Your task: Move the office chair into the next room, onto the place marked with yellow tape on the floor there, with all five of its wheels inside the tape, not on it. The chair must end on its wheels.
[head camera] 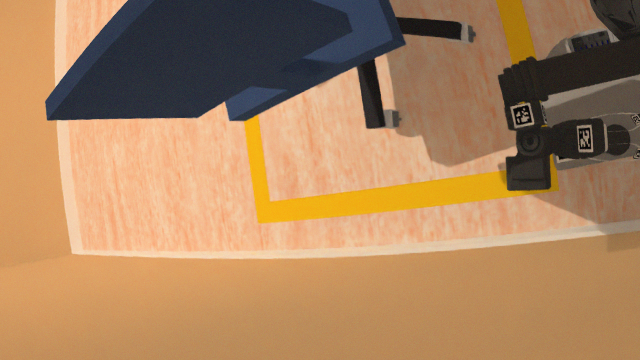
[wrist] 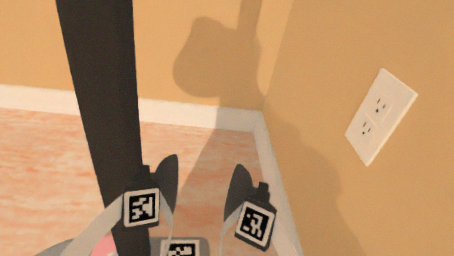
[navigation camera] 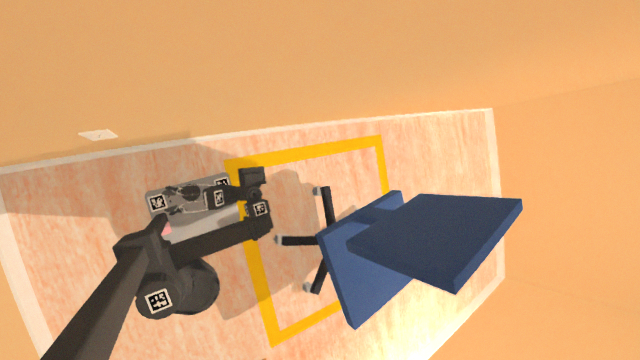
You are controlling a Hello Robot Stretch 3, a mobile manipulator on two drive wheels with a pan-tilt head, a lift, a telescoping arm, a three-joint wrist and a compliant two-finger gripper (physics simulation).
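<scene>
On the navigation camera you'd find my gripper (navigation camera: 163,201), a yellow tape square (navigation camera: 274,158) and an office chair (navigation camera: 373,253). The head camera gives me the office chair (head camera: 138,66) as well, and in the wrist view there's my gripper (wrist: 204,178) again.
</scene>
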